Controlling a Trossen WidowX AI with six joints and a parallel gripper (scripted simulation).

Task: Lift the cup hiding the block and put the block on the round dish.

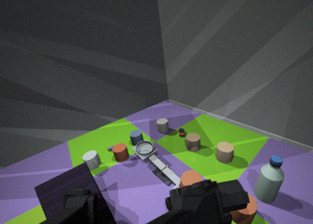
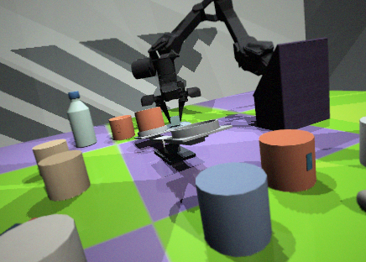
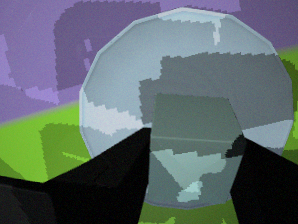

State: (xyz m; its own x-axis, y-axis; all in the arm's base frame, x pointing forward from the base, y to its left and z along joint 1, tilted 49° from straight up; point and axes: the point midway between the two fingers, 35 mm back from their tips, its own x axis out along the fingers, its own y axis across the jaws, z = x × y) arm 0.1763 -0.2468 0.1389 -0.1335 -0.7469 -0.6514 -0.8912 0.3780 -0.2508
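Now: the pale teal block 1 cm above my gripper tip. From my gripper tip the other things lie so: pale disc (1 cm below); then blue-grey cylinder (17 cm ahead, 50 cm to the left, 2 cm above); then bottle (27 cm ahead, 11 cm to the right, 10 cm above).
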